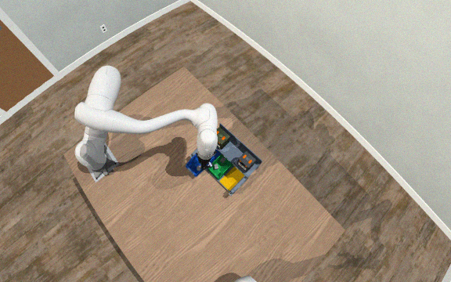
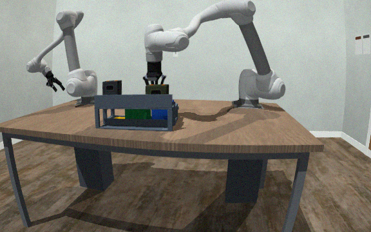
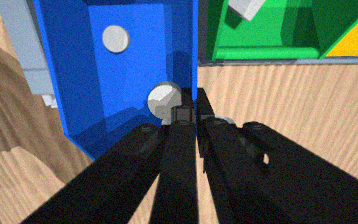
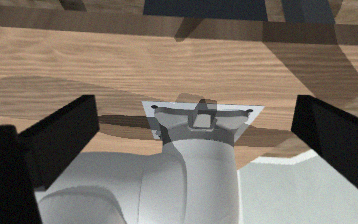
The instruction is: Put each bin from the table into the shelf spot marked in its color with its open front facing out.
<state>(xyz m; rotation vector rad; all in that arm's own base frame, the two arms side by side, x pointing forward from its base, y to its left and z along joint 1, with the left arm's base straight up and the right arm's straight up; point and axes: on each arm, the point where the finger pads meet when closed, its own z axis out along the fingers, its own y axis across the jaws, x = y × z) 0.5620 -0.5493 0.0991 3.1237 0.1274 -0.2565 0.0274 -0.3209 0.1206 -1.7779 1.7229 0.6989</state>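
My left gripper is now 10 mm short of the blue bin, 50 mm to the right of it and 40 mm above it. Also, from my left hand: grey shelf: 140 mm ahead, 60 mm to the right, 30 mm below; then green bin: 110 mm ahead, 60 mm to the right, 60 mm below; then round part: 20 mm behind, 20 mm to the left, 60 mm below.
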